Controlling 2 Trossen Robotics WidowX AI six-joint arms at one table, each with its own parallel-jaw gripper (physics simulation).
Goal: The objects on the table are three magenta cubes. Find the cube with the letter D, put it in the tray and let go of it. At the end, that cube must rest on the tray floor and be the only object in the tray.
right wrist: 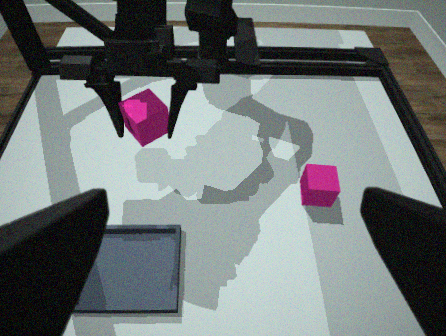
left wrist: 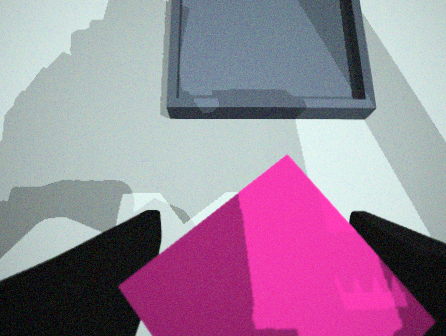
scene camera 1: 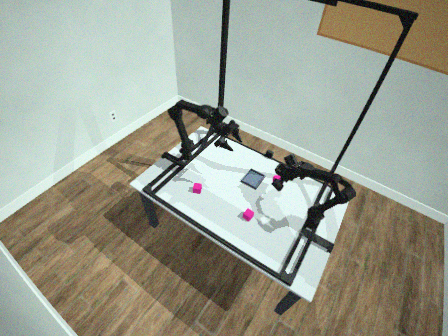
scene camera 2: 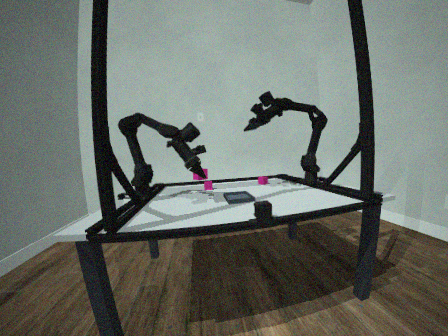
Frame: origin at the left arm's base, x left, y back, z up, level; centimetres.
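Where they show: left gripper, fingertip midpoint: (right wrist: pixel 145 137) (left wrist: pixel 254 224) (scene camera 1: pixel 273 180) (scene camera 2: pixel 205 177); right gripper, fingertip midpoint: (right wrist: pixel 237 200) (scene camera 1: pixel 237 146) (scene camera 2: pixel 246 129); left arm's base, origin of the base link: (right wrist: pixel 212 55) (scene camera 1: pixel 311 224) (scene camera 2: pixel 143 196); right arm's base, origin of the base link: (scene camera 1: pixel 186 157) (scene camera 2: pixel 311 181).
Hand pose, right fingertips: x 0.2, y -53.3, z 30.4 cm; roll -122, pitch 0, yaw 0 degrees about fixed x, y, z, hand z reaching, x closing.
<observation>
Each offset is from my right fingertips to the centre of the thing.
A magenta cube @(dx -9.3, dy +24.6, dz -20.3 cm) (scene camera 1: pixel 276 178) (scene camera 2: pixel 200 174) (left wrist: pixel 280 260) (right wrist: pixel 145 117) is held between the fingers of my left gripper (scene camera 2: pixel 202 175) (right wrist: pixel 145 137), raised above the table, turned with a corner toward the tray. The dark blue-grey tray @(dx -11.6, dy +8.7, dz -31.4 cm) (scene camera 1: pixel 249 185) (scene camera 2: pixel 241 202) (left wrist: pixel 270 112) (right wrist: pixel 180 270) lies near it; its visible floor holds no cube. A second cube @(dx +15.5, dy +20.1, dz -30.1 cm) (scene camera 1: pixel 248 215) (scene camera 2: pixel 208 185) (right wrist: pixel 320 185) and a third cube @(dx +17.4, dy -15.1, dz -30.1 cm) (scene camera 1: pixel 197 188) (scene camera 2: pixel 263 180) rest on the table. No letter is legible on any cube. My right gripper (scene camera 1: pixel 234 142) (scene camera 2: pixel 246 130) (right wrist: pixel 237 200) is open and empty, high above the table.
A black rail frame (scene camera 1: pixel 215 236) (scene camera 2: pixel 190 231) runs around the white table, with tall posts (scene camera 1: pixel 223 55) (scene camera 2: pixel 100 100) rising from it. A small black block (scene camera 1: pixel 269 153) (scene camera 2: pixel 263 210) sits at the table edge nearest scene camera 2. Arm shadows cross the table.
</observation>
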